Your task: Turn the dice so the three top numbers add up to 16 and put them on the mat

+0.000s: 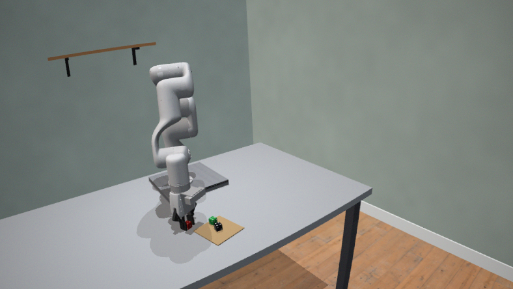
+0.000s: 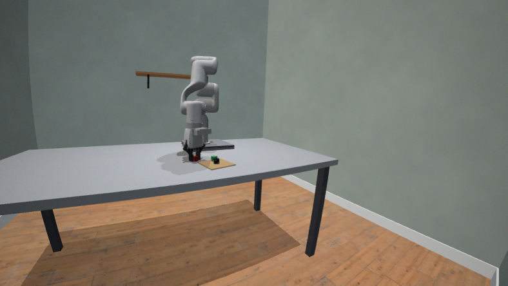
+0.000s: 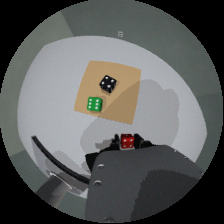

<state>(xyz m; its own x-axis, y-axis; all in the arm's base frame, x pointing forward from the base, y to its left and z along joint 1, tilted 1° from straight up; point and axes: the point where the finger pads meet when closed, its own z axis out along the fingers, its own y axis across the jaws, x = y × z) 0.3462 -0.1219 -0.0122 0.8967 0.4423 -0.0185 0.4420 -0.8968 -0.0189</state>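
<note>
The red die is 10 mm below my hand. Round my hand: black die: 90 mm ahead, 90 mm to the left, 10 mm below; tan mat: 90 mm ahead, 90 mm to the left, 20 mm below; green die: 40 mm ahead, 90 mm to the left, 10 mm below.
</note>
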